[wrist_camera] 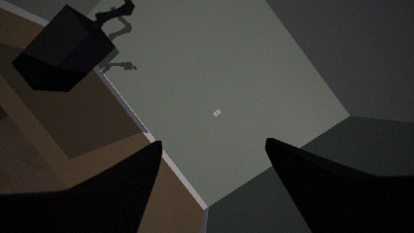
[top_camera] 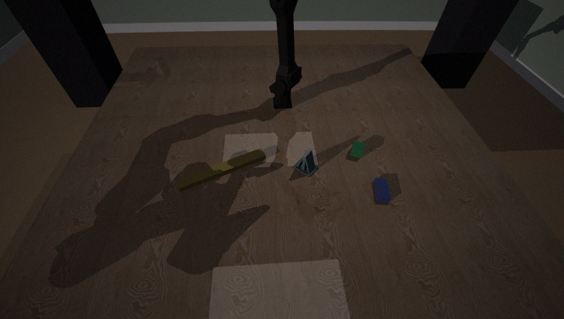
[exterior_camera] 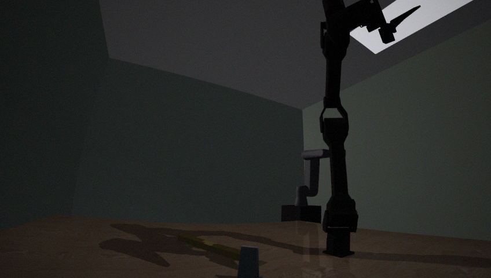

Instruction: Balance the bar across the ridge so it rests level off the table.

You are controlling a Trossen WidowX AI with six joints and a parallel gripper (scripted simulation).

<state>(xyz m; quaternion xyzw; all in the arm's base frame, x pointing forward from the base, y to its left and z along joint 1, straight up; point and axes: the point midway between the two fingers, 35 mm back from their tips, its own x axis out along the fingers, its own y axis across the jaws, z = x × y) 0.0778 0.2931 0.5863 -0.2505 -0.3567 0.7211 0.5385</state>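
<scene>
My gripper tip is now 58 cm above the yellow bar, 52 cm to the left of it and 24 cm short of it. From my gripper tip the other things lie so: blue block: 58 cm below, 33 cm ahead, 9 cm to the right; green block: 57 cm below, 19 cm ahead, 12 cm to the right.
</scene>
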